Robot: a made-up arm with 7 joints.
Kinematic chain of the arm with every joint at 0, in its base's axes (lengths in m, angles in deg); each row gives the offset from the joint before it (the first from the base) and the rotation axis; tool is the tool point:
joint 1: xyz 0 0 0.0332 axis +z
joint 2: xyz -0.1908 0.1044 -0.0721 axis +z
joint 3: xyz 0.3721 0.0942 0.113 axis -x
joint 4: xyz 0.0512 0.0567 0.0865 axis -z
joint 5: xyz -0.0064 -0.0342 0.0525 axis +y
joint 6: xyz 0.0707 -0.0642 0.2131 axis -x
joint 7: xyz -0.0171 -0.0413 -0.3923 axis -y
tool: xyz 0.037 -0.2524 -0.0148
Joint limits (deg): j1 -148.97..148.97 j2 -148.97..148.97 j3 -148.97..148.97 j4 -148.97..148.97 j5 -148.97..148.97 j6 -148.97..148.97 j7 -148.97..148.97
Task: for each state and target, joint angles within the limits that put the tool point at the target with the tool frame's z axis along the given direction. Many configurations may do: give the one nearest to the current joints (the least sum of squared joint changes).
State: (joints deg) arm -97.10 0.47 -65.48 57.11 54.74 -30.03 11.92
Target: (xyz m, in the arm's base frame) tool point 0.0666 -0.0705 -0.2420 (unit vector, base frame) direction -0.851 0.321 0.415
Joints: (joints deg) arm -108.13 -6.82 -68.45 26.74 27.90 4.95 25.70
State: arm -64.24 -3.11 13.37 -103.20 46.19 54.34 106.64
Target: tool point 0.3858 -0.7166 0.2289 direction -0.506 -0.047 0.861
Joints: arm -62.69 -15.69 17.39 -74.17 52.72 40.73 103.11
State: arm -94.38 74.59 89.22 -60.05 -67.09 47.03 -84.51
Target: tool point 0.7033 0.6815 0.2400 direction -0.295 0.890 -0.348
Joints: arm -52.19 66.33 107.97 -36.21 -64.10 9.20 -62.05
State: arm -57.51 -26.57 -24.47 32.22 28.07 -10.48 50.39
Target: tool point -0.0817 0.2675 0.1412 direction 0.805 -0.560 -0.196
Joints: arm -88.64 -68.84 11.19 57.81 -13.78 1.10 78.06
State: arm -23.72 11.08 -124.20 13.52 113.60 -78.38 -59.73
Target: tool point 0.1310 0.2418 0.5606 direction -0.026 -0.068 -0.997
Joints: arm -4.15 9.33 -94.18 -35.45 114.23 -127.47 -6.93
